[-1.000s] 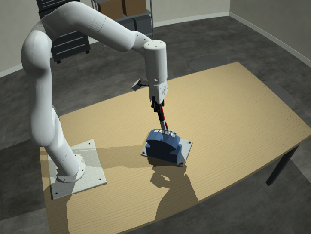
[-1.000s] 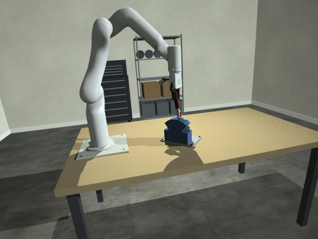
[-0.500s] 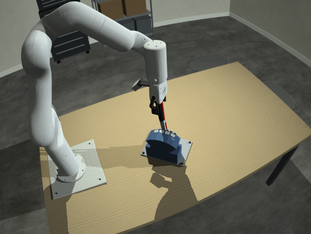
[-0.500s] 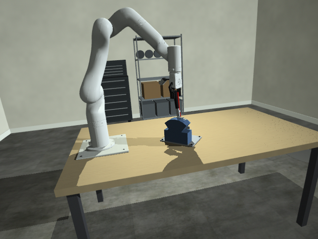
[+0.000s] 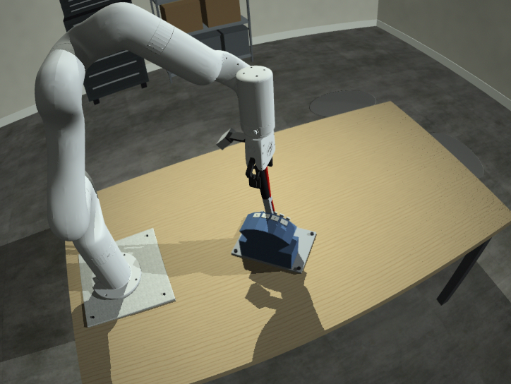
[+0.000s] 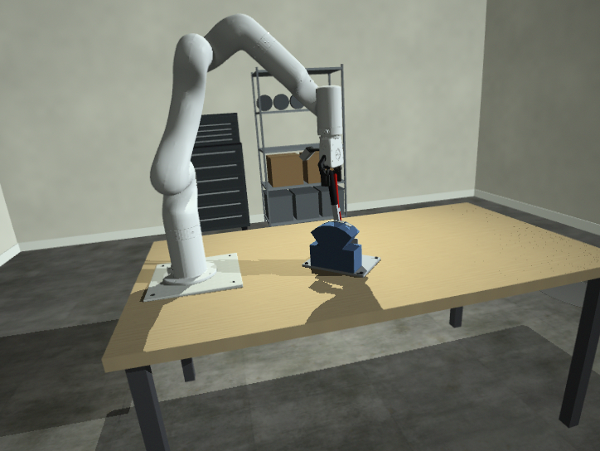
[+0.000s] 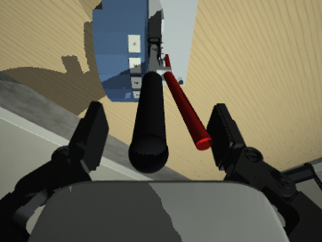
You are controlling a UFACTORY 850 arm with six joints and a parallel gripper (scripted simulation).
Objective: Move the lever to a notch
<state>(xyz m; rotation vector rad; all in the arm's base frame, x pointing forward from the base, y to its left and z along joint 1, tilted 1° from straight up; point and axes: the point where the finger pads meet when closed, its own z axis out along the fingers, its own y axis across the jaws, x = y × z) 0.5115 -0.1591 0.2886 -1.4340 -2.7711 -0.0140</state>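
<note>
Now: the red bar 11 cm below my hand and 2 cm ahead of it.
</note>
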